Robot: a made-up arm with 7 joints.
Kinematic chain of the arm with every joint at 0, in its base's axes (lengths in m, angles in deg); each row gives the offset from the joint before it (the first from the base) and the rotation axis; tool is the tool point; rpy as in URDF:
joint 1: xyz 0 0.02 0.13 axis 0 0.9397 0.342
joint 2: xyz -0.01 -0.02 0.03 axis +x
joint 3: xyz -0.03 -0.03 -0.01 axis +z
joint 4: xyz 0.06 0 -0.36 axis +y
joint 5: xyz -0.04 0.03 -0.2 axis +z
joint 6: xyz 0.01 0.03 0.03 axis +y
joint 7: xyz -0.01 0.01 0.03 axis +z
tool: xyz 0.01 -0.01 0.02 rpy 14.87 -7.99 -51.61
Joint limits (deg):
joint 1: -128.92..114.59
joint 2: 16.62..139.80
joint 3: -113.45..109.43
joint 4: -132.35..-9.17
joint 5: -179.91..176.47
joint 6: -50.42..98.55
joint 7: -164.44..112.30
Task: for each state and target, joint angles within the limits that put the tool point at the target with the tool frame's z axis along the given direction. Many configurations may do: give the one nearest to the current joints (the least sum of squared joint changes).
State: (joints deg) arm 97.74 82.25 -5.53 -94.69 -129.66 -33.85 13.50
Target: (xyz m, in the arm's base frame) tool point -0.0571 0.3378 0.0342 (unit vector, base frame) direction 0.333 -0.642 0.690
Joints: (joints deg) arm 62.90 82.69 -4.12 -110.07 -157.78 -50.42 0.71
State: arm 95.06 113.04 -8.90 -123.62 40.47 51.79 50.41
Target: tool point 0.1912 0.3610 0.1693 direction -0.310 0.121 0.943
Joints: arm 61.47 127.69 -15.57 -119.22 39.27 3.93 33.81
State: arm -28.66 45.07 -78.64 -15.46 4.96 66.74 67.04
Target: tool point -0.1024 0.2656 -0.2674 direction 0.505 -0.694 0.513
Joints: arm 24.95 41.85 -59.97 -33.42 29.55 46.63 62.34
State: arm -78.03 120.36 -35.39 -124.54 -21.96 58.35 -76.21
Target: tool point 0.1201 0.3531 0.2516 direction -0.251 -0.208 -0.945
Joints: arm -68.63 120.42 -61.99 -102.83 -66.67 79.16 -75.59
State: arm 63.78 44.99 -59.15 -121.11 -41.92 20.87 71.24
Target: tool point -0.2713 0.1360 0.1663 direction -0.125 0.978 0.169
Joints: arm 92.01 73.83 -82.63 -132.35 -79.74 -13.65 65.08
